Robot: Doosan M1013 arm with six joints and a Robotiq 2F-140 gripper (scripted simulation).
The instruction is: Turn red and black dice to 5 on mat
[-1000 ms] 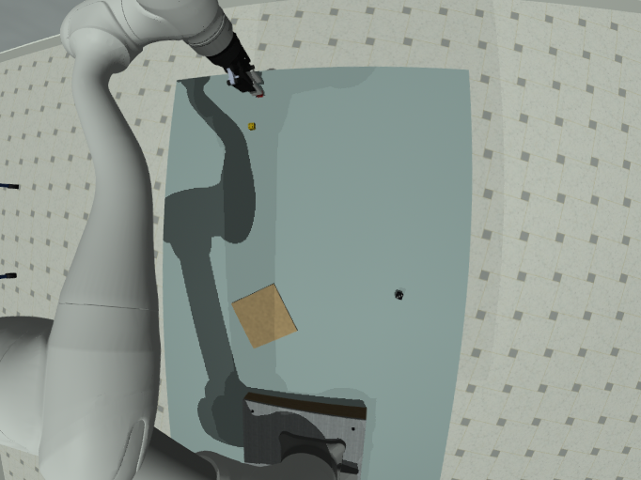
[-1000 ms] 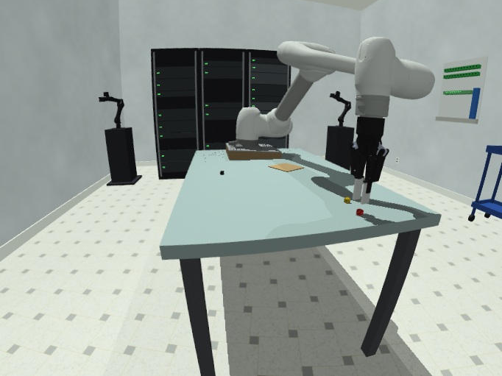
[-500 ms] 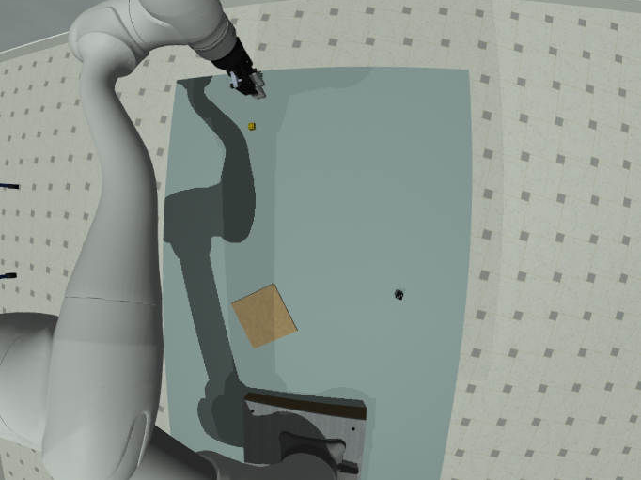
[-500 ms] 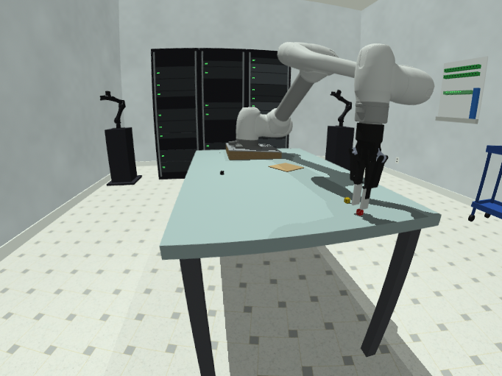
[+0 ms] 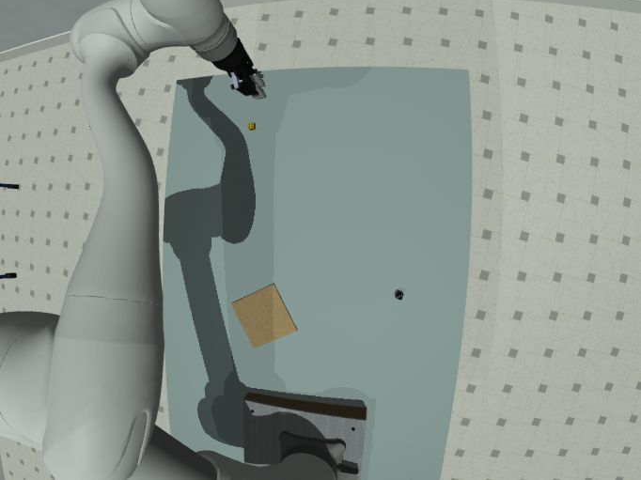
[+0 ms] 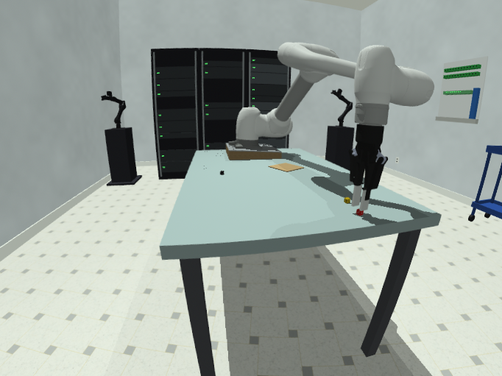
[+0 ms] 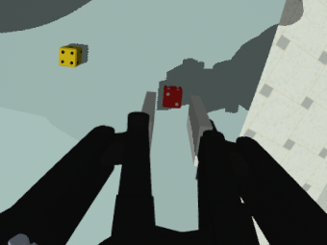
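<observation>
Now: hand 1 cm to the right of the red die and 5 cm above it. The rest, counted from my hand: black die (53 cm behind, 38 cm to the right, 5 cm below); tan mat (61 cm behind, 3 cm to the right, 5 cm below); yellow die (10 cm behind, 2 cm to the left, 5 cm below).
</observation>
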